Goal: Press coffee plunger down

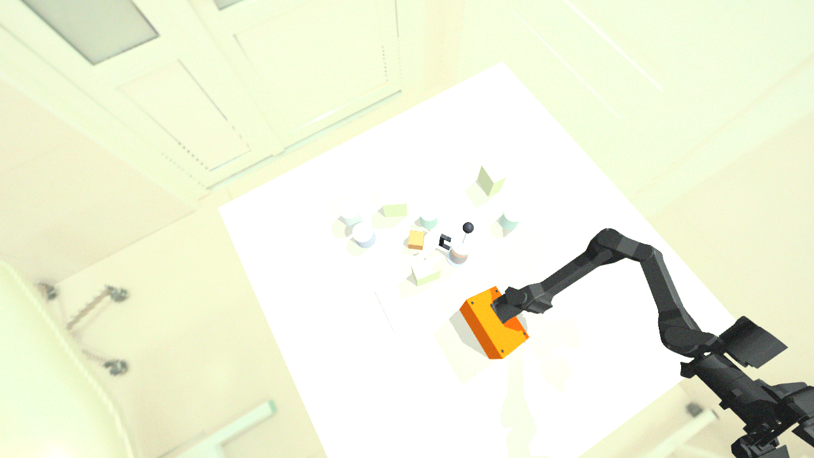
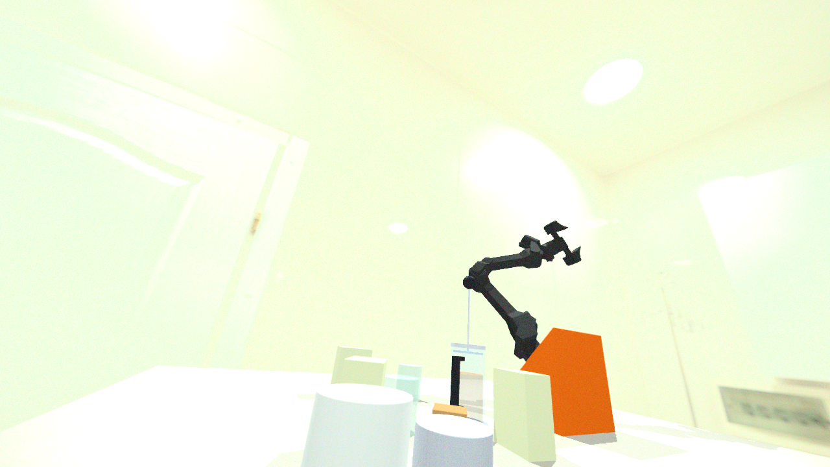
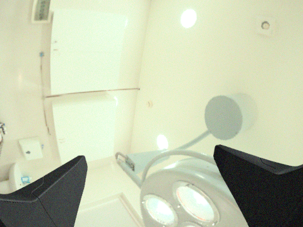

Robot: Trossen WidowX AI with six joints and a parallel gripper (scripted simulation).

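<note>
The coffee press lies 68 cm ahead of my gripper tip, 11 cm to the left of it and 48 cm below it. The rest, counted from my gripper tip: orange cube: 78 cm ahead, 20 cm to the left, 59 cm below.
</note>
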